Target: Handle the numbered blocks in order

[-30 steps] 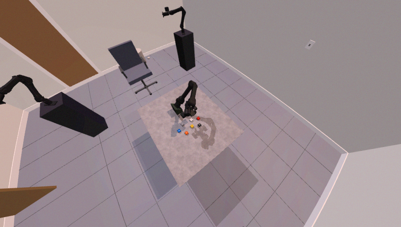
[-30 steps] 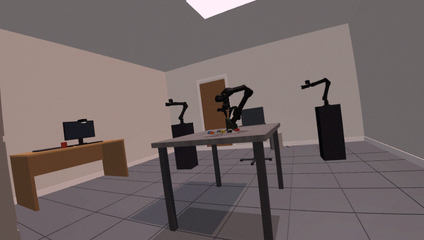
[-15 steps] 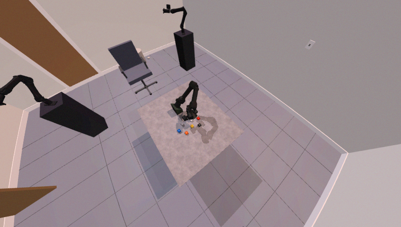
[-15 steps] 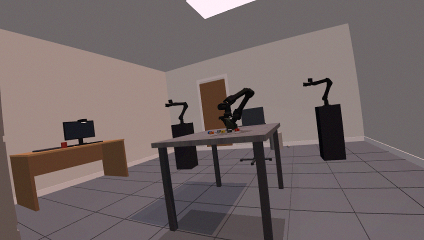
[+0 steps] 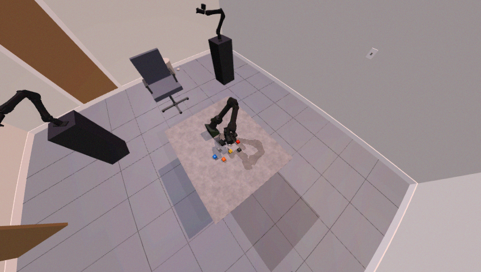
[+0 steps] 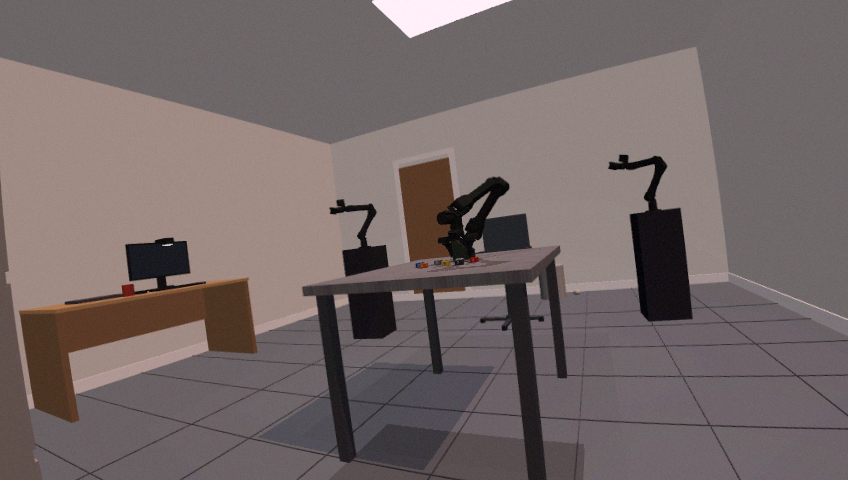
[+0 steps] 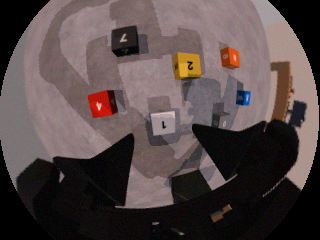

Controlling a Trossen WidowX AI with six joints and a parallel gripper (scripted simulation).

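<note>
Right now the yellow block is 8 cm ahead of my gripper tip, 5 cm to the right of it and 2 cm below it. The rest, counted from my gripper tip: red block (5 cm ahead, 8 cm to the left, 2 cm below); orange block (10 cm ahead, 15 cm to the right, 2 cm below); dark grey block (13 cm ahead, 3 cm to the left, 2 cm below).
</note>
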